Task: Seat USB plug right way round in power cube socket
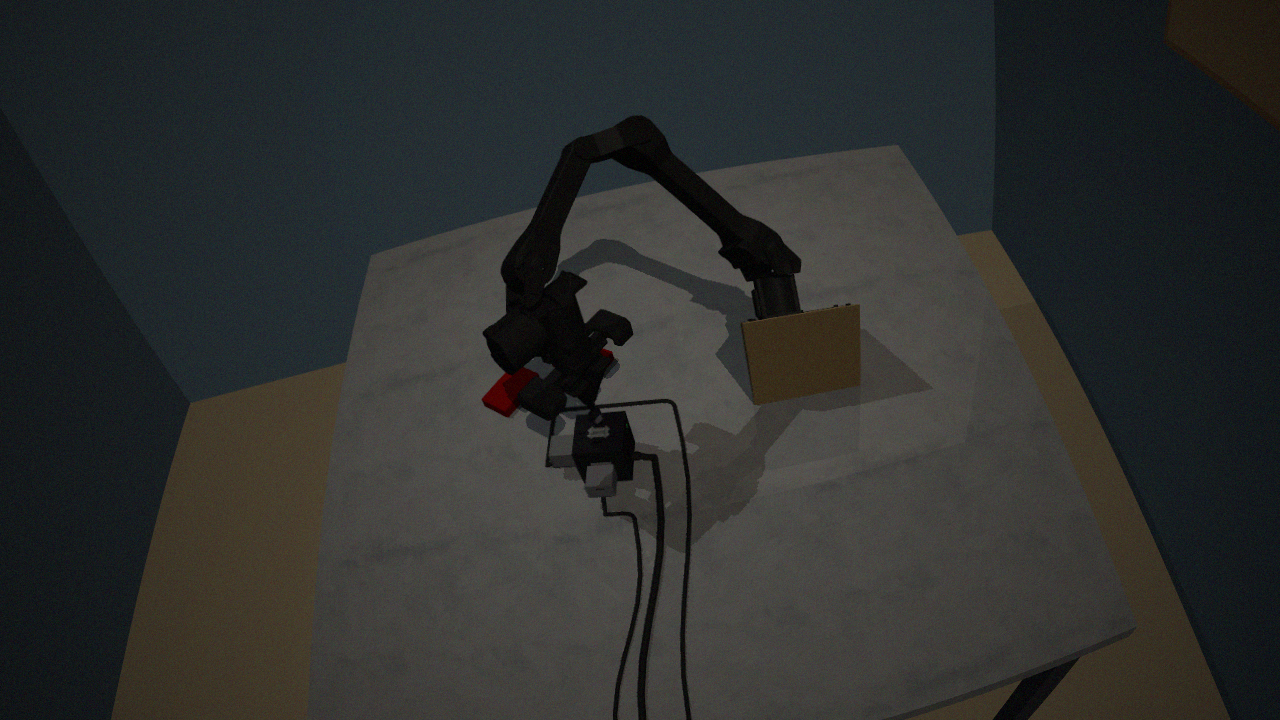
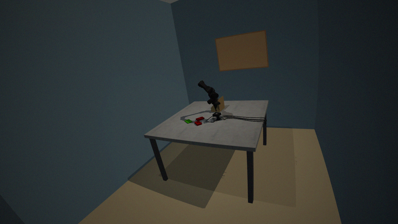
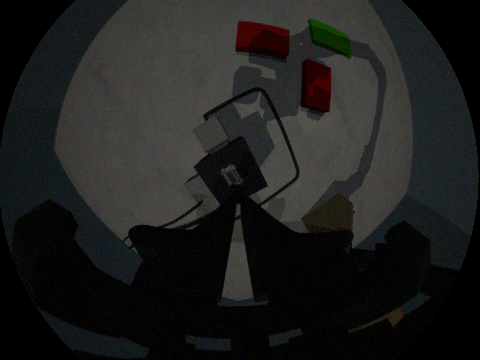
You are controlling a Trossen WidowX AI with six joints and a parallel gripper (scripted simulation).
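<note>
My gripper tip is 2 cm above the USB plug. Round my gripper tip: green block: 35 cm to the right, 13 cm below, 11 cm ahead; then socket: 7 cm below, 1 cm to the left.
</note>
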